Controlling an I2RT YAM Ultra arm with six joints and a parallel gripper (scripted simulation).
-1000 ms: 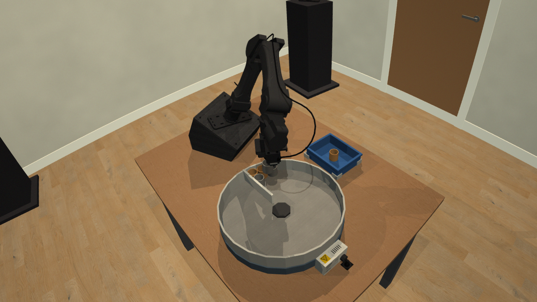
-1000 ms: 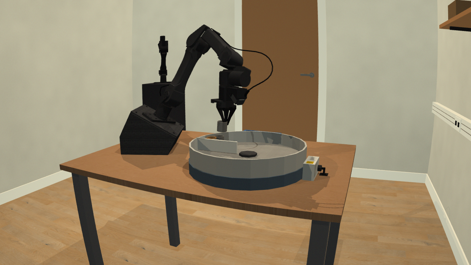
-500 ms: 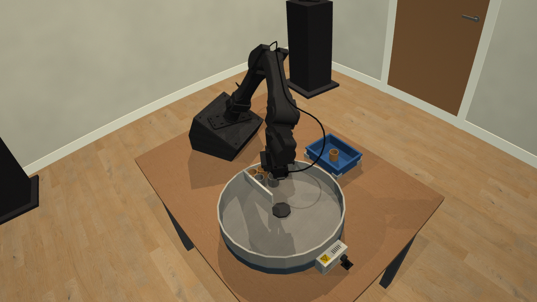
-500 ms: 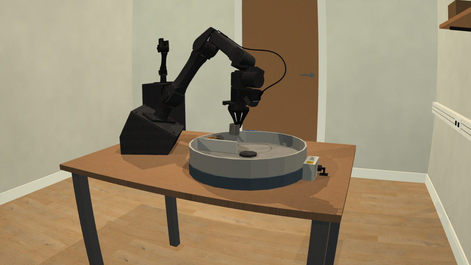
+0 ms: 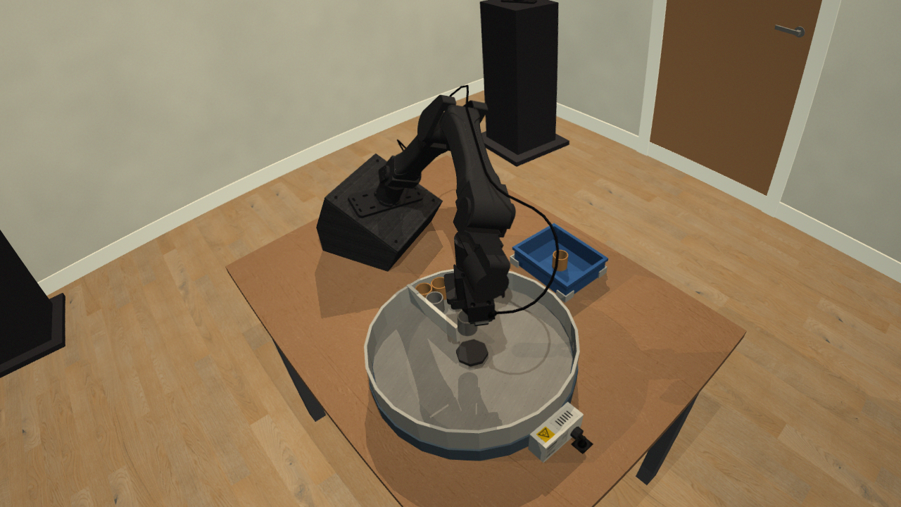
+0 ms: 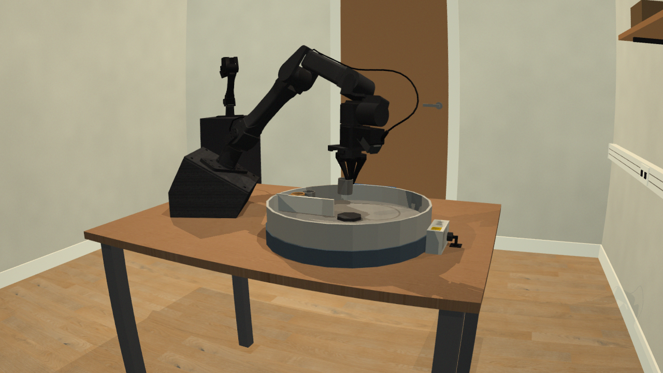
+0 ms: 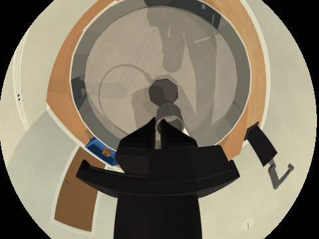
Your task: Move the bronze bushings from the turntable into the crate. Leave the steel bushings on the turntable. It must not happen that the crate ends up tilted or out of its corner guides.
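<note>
Now: hand 2 cm to the left of the grey turntable and 9 cm above it. Also, from my hand: blue crate 12 cm behind, 34 cm to the left, 12 cm below.
</note>
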